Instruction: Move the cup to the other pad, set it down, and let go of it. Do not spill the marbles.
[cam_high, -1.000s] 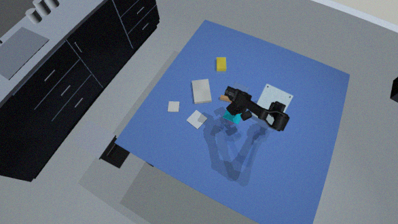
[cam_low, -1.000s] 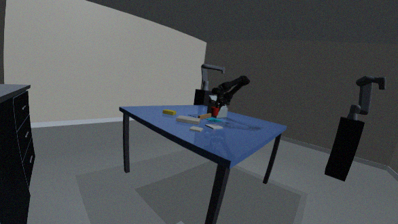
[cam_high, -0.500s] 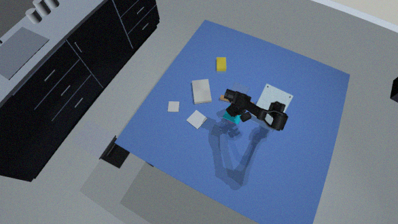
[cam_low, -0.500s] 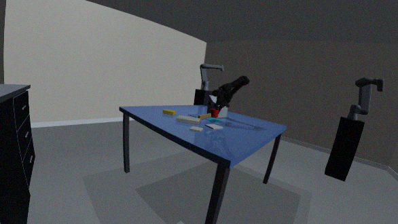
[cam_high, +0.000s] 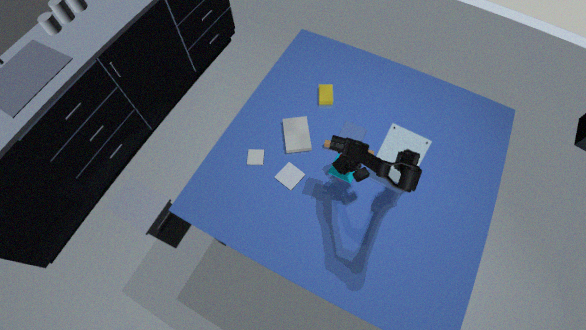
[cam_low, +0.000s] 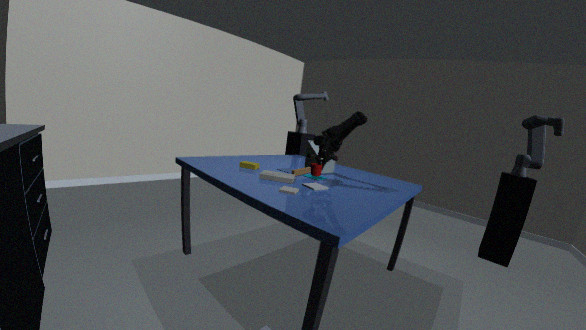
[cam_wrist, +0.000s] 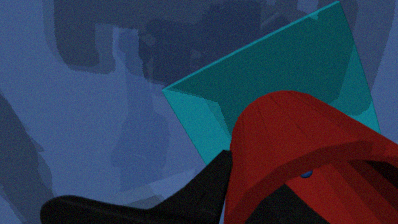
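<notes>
Right now my gripper tip is 3 cm short of the red cup and 2 cm to the left of it. The rest, counted from my gripper tip: wooden plank (11 cm to the right, 6 cm ahead, 4 cm below); teal pad (5 cm below, 3 cm ahead, 1 cm to the right); blue marble (3 cm to the right, 3 cm ahead, 2 cm below).
</notes>
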